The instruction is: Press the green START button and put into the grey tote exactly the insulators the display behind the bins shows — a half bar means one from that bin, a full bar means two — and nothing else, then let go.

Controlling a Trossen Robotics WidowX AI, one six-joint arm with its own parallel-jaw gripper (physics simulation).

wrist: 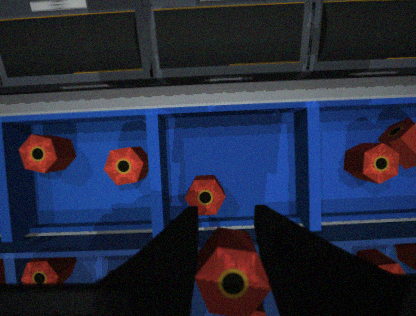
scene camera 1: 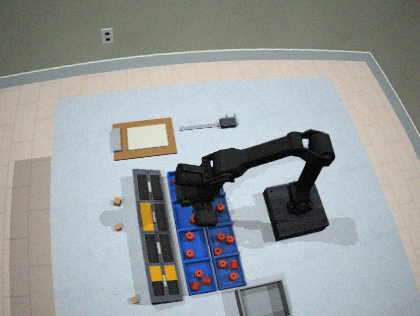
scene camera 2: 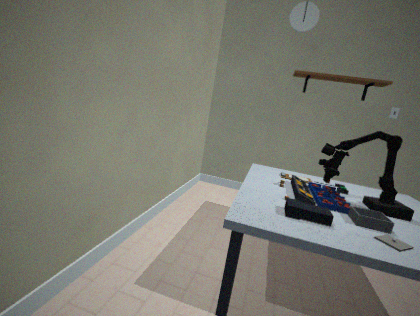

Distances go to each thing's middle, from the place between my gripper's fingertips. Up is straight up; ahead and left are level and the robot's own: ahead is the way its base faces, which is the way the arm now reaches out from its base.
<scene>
Right now my hand is 46 cm to the right of the black block (scene camera 2: 295, 209), 13 cm short of it and 7 cm above it.
</scene>
